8 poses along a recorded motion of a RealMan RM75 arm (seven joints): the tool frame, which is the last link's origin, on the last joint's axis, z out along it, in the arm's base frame.
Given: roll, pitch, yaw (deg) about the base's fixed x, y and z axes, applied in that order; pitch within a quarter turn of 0, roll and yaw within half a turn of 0; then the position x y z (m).
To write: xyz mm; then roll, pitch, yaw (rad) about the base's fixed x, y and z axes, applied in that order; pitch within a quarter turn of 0, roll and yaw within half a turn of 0. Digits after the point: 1 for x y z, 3 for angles.
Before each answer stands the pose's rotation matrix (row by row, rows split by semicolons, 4 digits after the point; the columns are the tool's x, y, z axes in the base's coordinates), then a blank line. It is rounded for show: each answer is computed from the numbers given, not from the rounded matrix.
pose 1, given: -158.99 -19.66 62.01 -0.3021 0.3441 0.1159
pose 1, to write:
0.4420 0.8809 -0.1692; 0.8316 -0.3316 0.4456; 0.3364 -0.3376 -0.8791

-302.1 344.1 115.9 -2.775 -0.343 1.082
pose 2, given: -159.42 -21.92 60.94 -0.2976 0.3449 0.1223
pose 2, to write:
0.4506 0.8821 -0.1375; 0.8109 -0.3400 0.4762; 0.3733 -0.3261 -0.8685

-297.6 344.9 122.3 -2.782 -0.383 1.064
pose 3, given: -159.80 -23.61 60.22 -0.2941 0.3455 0.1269
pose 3, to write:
0.4551 0.8832 -0.1130; 0.7953 -0.3461 0.4977; 0.4005 -0.3164 -0.8599

-294.1 345.5 126.9 -2.789 -0.412 1.051
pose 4, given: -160.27 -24.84 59.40 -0.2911 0.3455 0.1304
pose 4, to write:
0.4619 0.8824 -0.0893; 0.7811 -0.3571 0.5122; 0.4201 -0.3064 -0.8542

-291.1 345.5 130.4 -2.797 -0.434 1.037
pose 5, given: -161.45 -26.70 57.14 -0.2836 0.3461 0.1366
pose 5, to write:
0.4847 0.8739 -0.0361; 0.7504 -0.3943 0.5304; 0.4493 -0.2842 -0.8470

-283.6 346.1 136.6 -2.818 -0.466 0.997
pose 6, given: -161.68 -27.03 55.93 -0.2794 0.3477 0.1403
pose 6, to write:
0.4990 0.8664 -0.0187; 0.7379 -0.4135 0.5335; 0.4545 -0.2800 -0.8456

-279.4 347.7 140.3 -2.822 -0.472 0.976
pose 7, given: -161.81 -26.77 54.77 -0.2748 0.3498 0.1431
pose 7, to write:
0.5150 0.8571 -0.0082; 0.7293 -0.4332 0.5296; 0.4504 -0.2787 -0.8482

-274.8 349.8 143.1 -2.824 -0.467 0.956
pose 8, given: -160.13 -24.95 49.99 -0.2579 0.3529 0.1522
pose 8, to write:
0.5829 0.8125 -0.0053; 0.6945 -0.4948 0.5224; 0.4218 -0.3082 -0.8527

-257.9 352.9 152.2 -2.795 -0.435 0.872
